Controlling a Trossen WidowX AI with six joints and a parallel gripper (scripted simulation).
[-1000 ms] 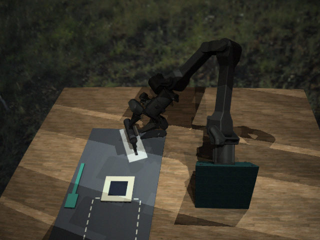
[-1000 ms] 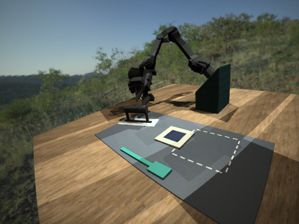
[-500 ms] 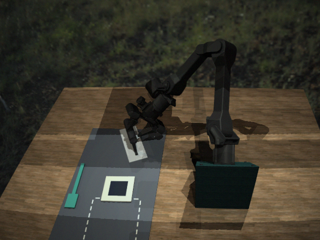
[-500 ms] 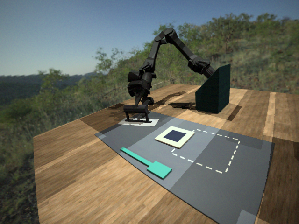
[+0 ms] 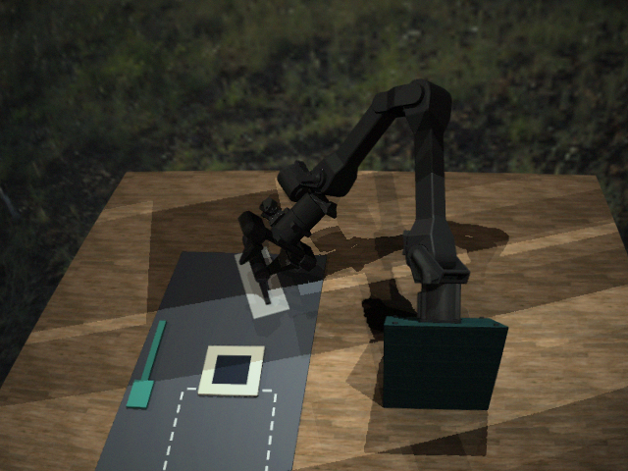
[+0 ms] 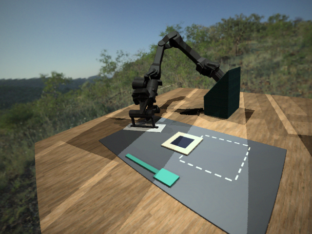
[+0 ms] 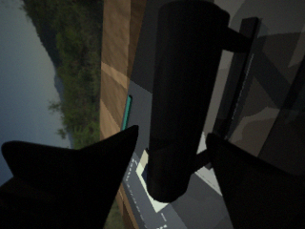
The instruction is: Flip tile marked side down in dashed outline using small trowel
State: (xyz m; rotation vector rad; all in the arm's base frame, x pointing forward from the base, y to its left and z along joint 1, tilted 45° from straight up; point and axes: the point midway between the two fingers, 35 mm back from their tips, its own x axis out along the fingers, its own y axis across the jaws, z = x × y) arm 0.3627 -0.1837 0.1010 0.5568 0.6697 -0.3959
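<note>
Now: the pale grey flat trowel 2 cm below my gripper tip, 1 cm to the right of it and 1 cm behind it. Also, from my gripper tip: tile: 21 cm to the left, 5 cm below, 1 cm behind; then green trowel: 24 cm to the left, 16 cm ahead, 5 cm below; then dark mat: 21 cm to the left, 8 cm below, 2 cm ahead.
</note>
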